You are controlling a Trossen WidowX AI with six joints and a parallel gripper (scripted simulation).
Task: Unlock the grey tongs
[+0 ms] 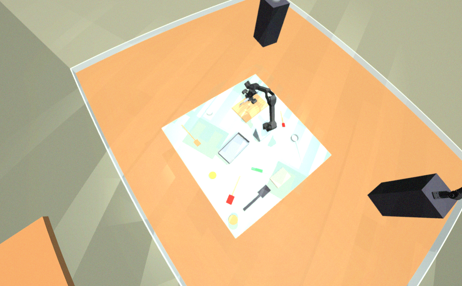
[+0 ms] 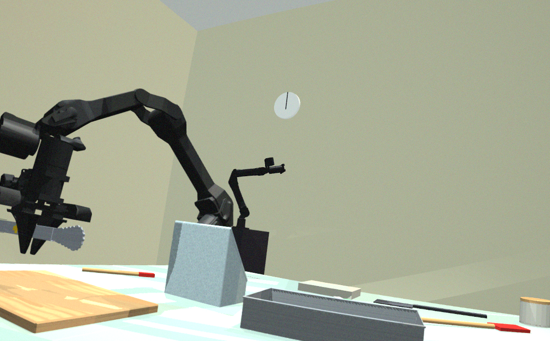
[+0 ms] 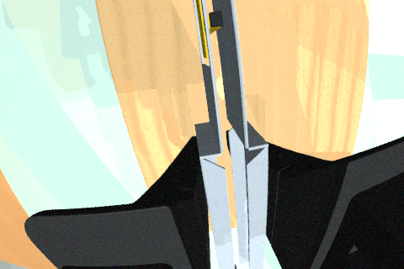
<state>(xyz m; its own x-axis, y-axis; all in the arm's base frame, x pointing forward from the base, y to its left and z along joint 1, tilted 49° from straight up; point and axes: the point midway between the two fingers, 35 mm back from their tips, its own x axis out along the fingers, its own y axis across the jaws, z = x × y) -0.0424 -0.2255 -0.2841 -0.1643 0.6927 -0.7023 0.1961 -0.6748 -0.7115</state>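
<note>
My gripper tip is 7 cm above the wooden board, 4 cm to the right of it and 2 cm past it. Round my gripper tip: red-tipped brush (37 cm to the left, 24 cm behind, 7 cm below); then pale block (86 cm to the left, 16 cm ahead, 7 cm below); then grey roasting tin (40 cm ahead, 38 cm to the left, 5 cm below).
</note>
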